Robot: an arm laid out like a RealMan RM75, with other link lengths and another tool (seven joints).
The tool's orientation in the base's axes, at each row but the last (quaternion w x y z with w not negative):
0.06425 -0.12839 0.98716 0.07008
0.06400 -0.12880 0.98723 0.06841
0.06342 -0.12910 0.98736 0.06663
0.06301 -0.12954 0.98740 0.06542
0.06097 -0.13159 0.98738 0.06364
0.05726 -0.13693 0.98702 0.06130
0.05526 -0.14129 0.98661 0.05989
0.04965 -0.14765 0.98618 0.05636
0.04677 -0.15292 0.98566 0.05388
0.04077 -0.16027 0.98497 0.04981
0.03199 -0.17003 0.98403 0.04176
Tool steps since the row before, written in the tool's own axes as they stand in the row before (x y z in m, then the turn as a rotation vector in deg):
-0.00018 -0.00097 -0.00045 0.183 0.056 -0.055
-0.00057 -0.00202 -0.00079 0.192 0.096 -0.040
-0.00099 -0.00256 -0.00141 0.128 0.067 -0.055
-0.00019 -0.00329 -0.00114 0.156 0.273 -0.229
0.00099 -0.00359 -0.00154 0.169 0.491 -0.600
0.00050 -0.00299 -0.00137 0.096 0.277 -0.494
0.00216 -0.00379 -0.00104 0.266 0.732 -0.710
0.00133 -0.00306 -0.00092 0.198 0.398 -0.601
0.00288 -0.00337 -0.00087 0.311 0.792 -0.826
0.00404 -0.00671 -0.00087 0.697 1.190 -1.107
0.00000 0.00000 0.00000 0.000 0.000 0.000
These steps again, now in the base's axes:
0.00038 -0.00095 0.00035 -0.196 0.000 0.034
0.00099 -0.00191 0.00062 -0.214 0.039 0.023
0.00147 -0.00242 0.00123 -0.146 0.024 0.044
0.00093 -0.00327 0.00078 -0.246 0.190 0.234
-0.00015 -0.00390 0.00099 -0.355 0.342 0.621
0.00022 -0.00317 0.00097 -0.216 0.172 0.504
-0.00107 -0.00434 0.00037 -0.528 0.530 0.742
-0.00043 -0.00340 0.00046 -0.355 0.246 0.610
-0.00177 -0.00415 0.00024 -0.600 0.559 0.857
-0.00173 -0.00769 -0.00010 -1.111 0.783 1.132
0.00000 0.00000 0.00000 0.000 0.000 0.000

